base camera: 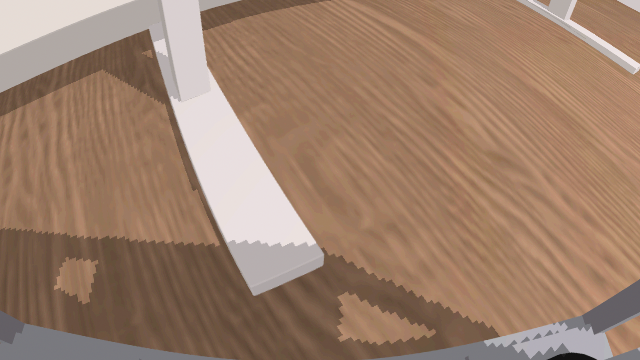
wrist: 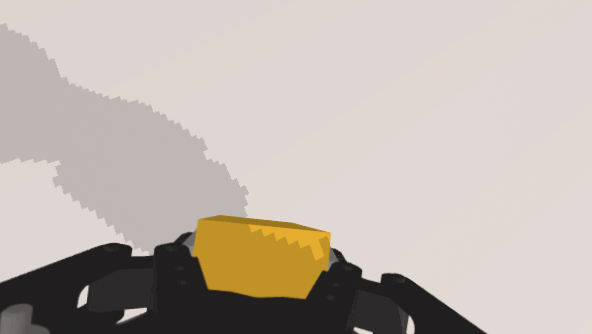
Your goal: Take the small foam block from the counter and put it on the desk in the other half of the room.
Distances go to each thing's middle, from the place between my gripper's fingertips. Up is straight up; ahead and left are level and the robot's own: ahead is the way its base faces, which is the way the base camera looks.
Now: hand 2 cm below the yellow foam block (wrist: 261,258) and 2 cm past it.
